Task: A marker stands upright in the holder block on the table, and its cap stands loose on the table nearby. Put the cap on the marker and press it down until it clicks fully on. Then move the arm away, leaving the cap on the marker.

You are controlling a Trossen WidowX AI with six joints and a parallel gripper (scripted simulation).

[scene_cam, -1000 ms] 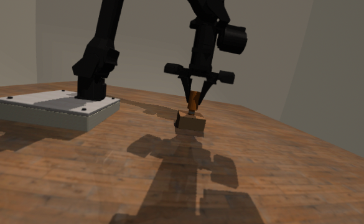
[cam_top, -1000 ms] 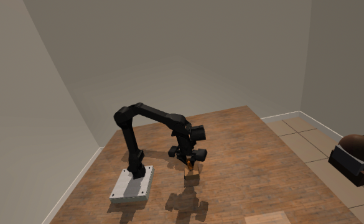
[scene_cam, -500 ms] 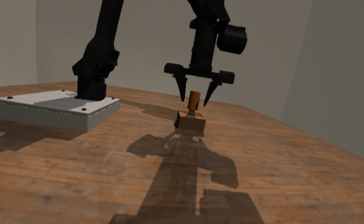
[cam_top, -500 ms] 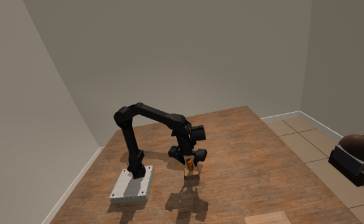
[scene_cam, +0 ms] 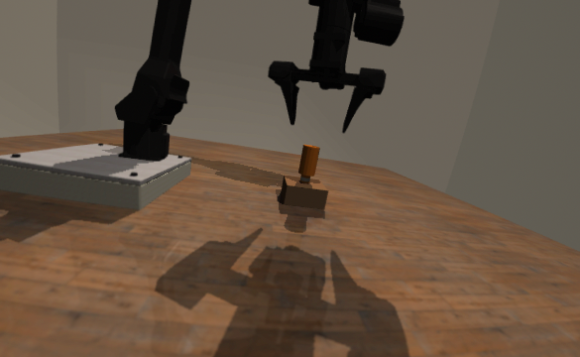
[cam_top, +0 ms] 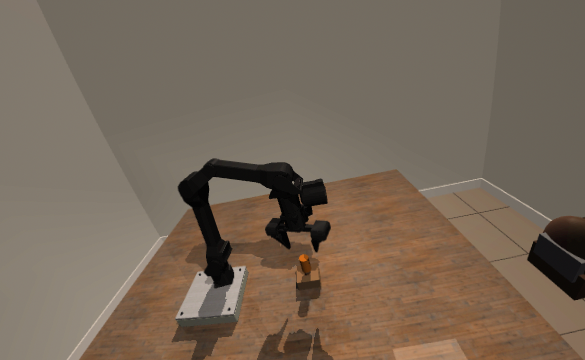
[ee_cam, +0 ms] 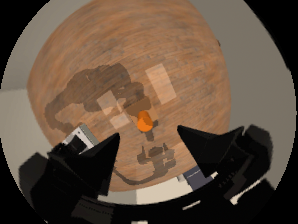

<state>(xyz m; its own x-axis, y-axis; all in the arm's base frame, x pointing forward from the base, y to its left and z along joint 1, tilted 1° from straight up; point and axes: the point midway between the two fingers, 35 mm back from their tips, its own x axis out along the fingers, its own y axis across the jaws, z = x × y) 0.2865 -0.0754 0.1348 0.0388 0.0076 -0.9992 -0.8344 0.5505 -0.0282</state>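
Now: gripper tip 60 mm above the orange cap. The rest, counted from my gripper tip: wooden holder block: 120 mm below.
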